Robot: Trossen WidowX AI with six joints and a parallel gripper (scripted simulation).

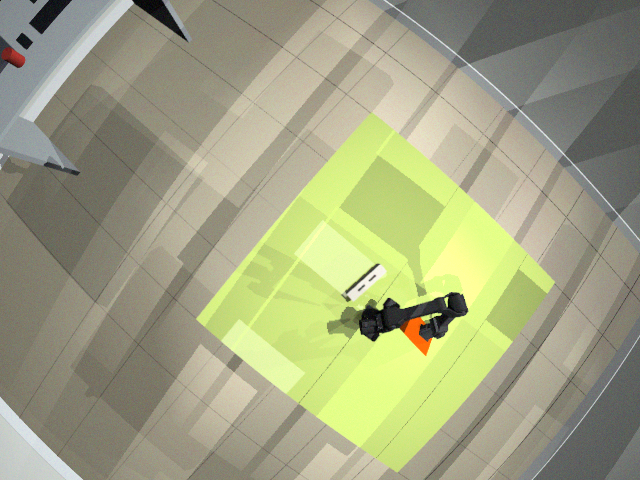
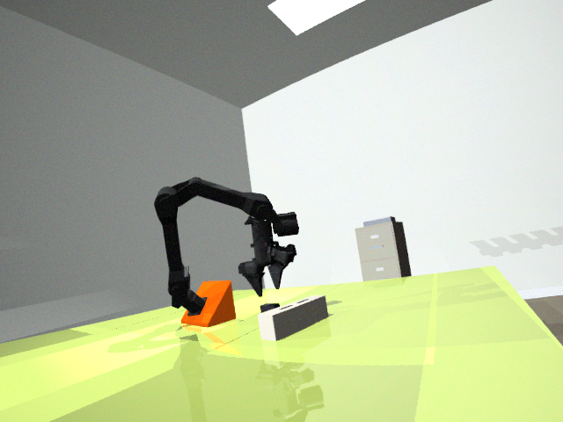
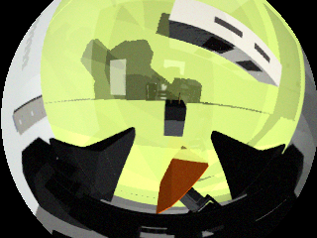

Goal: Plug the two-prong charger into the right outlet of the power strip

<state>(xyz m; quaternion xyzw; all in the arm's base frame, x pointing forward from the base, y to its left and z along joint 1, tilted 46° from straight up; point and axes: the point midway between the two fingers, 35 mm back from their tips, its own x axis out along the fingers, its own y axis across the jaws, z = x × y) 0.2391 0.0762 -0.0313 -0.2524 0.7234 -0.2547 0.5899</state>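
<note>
The dark two-prong charger is 1 cm ahead of my gripper tip and 5 cm below it.
</note>
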